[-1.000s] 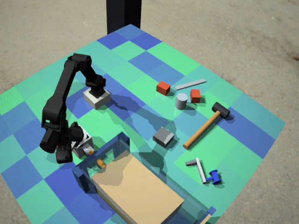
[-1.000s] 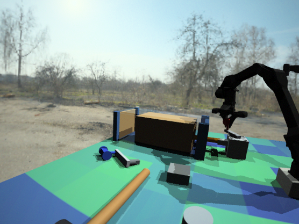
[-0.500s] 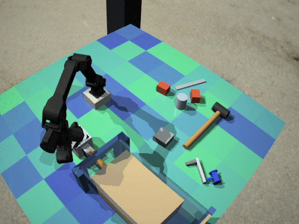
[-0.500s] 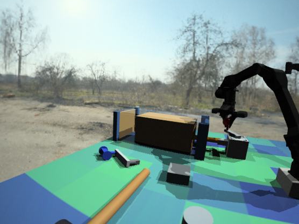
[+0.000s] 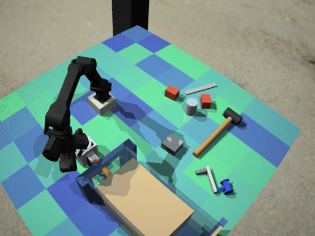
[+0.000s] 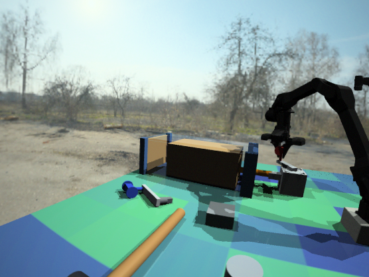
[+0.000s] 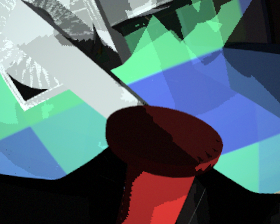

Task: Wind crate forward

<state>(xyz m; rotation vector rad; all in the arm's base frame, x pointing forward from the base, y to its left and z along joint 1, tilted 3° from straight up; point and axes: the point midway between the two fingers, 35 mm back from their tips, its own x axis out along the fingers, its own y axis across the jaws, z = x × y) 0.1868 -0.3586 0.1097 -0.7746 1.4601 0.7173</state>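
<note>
My gripper tip is 20 mm below the red knob. Round my gripper tip: grey winch: 50 mm behind, 90 mm to the left, 80 mm below; red-knobbed crank: 10 mm behind, 40 mm to the left, 10 mm below; blue frame: 120 mm ahead, 80 mm to the left, 10 mm below.
</note>
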